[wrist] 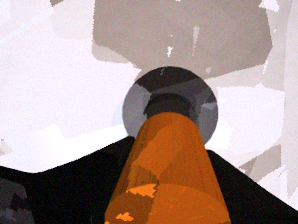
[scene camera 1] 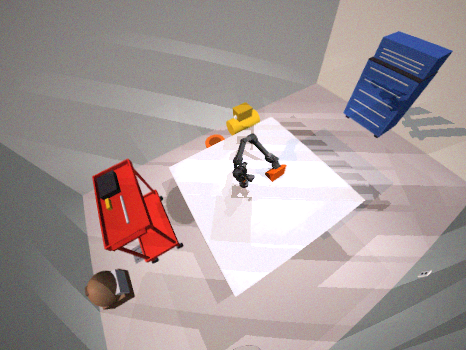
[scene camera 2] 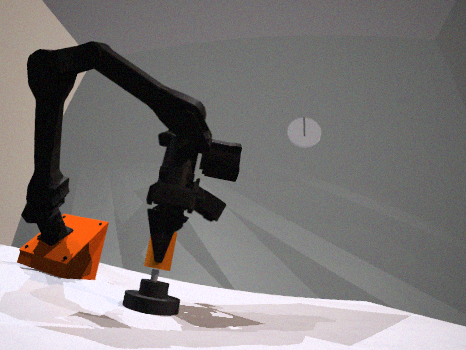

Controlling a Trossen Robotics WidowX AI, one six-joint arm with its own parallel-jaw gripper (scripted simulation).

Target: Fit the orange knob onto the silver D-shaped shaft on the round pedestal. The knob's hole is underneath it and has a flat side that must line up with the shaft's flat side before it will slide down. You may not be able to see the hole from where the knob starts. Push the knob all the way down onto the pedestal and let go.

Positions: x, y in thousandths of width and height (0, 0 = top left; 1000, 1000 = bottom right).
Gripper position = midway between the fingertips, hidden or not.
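A round black pedestal (wrist: 572, 400) is part of the scene, along with an orange knob, which is held by the gripper (scene camera 2: 340, 750). The wrist view, too, shows the gripper (wrist: 565, 667).
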